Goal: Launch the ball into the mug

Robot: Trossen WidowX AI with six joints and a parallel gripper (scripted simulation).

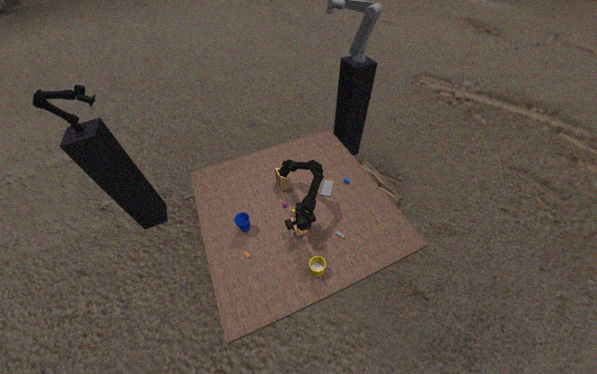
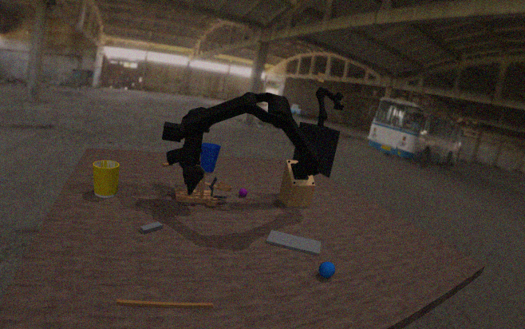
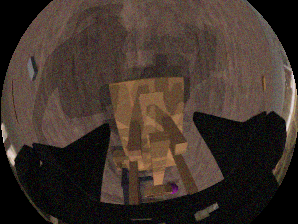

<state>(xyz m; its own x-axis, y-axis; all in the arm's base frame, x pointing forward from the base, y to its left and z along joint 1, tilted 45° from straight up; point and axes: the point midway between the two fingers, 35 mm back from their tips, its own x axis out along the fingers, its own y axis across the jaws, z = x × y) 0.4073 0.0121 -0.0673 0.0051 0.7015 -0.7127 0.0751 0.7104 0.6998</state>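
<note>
The small purple ball lies 22 cm behind my gripper tip, 2 cm to the right of it and 2 cm below it. From my gripper tip the other things lie so: yellow mug 28 cm ahead, 2 cm to the right; then small grey block 14 cm ahead, 22 cm to the left, 3 cm below; then catapult 7 cm behind, 3 cm to the left, 2 cm above.
</note>
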